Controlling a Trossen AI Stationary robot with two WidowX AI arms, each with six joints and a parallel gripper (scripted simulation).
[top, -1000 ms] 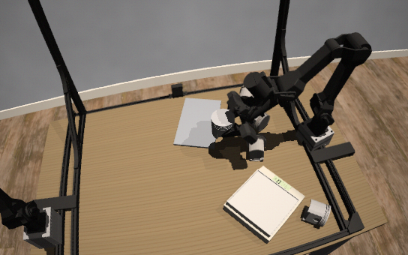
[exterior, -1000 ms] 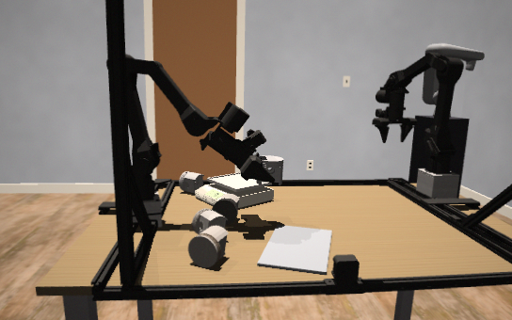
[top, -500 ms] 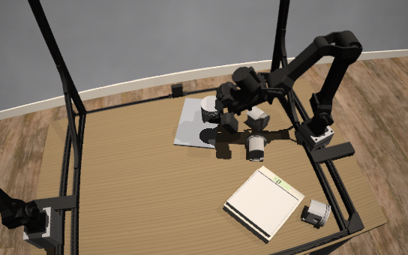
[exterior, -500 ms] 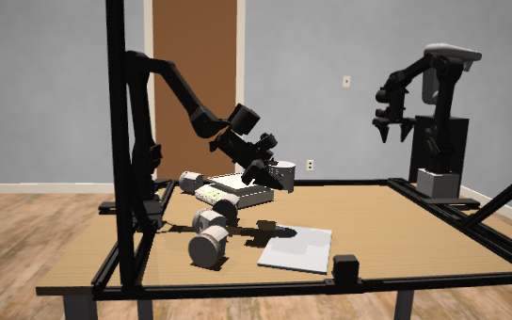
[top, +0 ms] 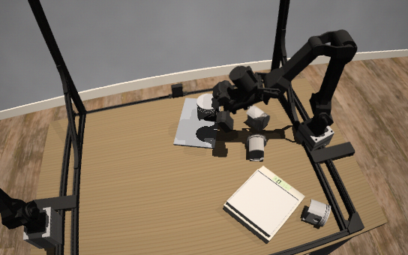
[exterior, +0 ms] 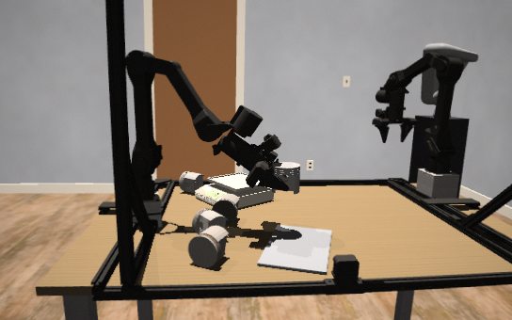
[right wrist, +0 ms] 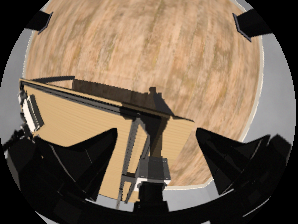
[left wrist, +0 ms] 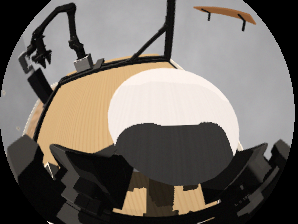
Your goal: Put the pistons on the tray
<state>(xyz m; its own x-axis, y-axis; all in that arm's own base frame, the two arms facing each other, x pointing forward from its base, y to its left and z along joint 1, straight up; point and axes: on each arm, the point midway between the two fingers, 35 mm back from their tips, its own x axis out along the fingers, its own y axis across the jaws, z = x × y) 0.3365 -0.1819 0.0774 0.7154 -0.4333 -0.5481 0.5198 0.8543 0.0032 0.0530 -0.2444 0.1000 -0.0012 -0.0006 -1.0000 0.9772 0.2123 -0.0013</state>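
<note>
Right now the flat steel tray is 150 mm below my left hand, 90 mm behind it and 20 mm to the right of it.
</note>
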